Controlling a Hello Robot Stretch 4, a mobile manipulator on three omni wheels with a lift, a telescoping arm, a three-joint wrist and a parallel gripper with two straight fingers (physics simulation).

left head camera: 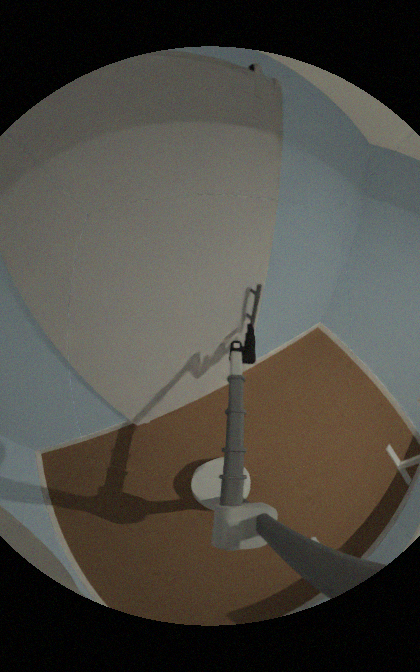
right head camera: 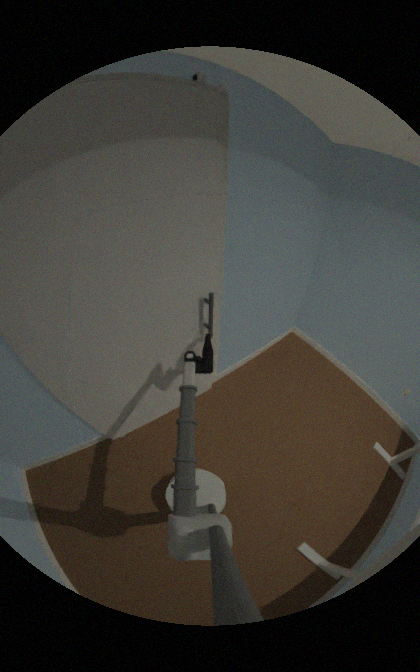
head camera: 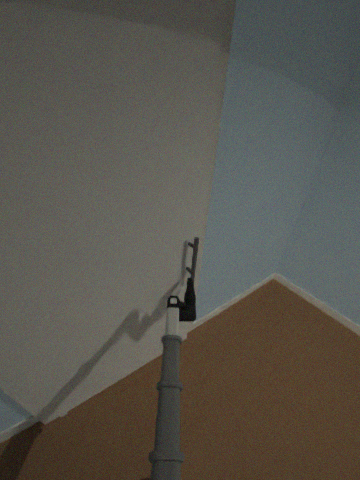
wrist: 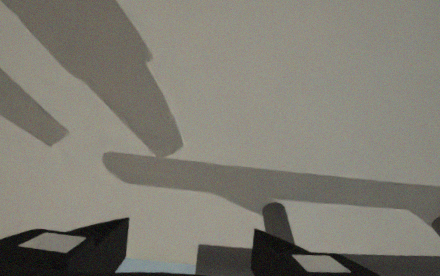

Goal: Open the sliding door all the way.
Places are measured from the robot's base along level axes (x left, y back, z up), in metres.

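Pixels of known places: gripper, fingertip midpoint: (head camera: 189, 283) (wrist: 190, 243).
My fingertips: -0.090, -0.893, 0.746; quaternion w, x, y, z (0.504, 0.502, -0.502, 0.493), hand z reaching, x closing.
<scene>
Behind a point stands the place of what it marks, as x, y, z.
The sliding door (head camera: 125, 150) {0.186, -0.774, 1.465} (left head camera: 175, 200) (right head camera: 150, 225) (wrist: 310, 100) {0.011, -0.892, 0.815} is a large pale grey panel with its right edge against a blue wall. A dark bar handle (head camera: 195, 257) {-0.110, -0.891, 0.941} (left head camera: 257, 302) (right head camera: 211, 312) (wrist: 225, 259) {-0.099, -0.893, 0.769} stands off the door on two posts near that edge. It is upright in the head views. My gripper (head camera: 190, 280) {-0.090, -0.893, 0.746} (left head camera: 250, 325) (right head camera: 208, 336) (wrist: 190, 243) {-0.090, -0.893, 0.746} is open, its tips at the handle's lower end. In the wrist view, the bar's near end shows between the fingers, and the right finger covers part of it. Contact cannot be told.
The blue wall (head camera: 270, 150) {-0.575, -1.356, 1.463} (left head camera: 310, 225) (right head camera: 270, 225) meets a second wall in a corner at the right. A brown floor (head camera: 280, 390) {-0.808, -0.612, -0.027} (left head camera: 320, 425) (right head camera: 280, 425) lies below. White angled pieces (left head camera: 395, 457) (right head camera: 385, 454) stand at the right. Arm shadows fall on the door.
</scene>
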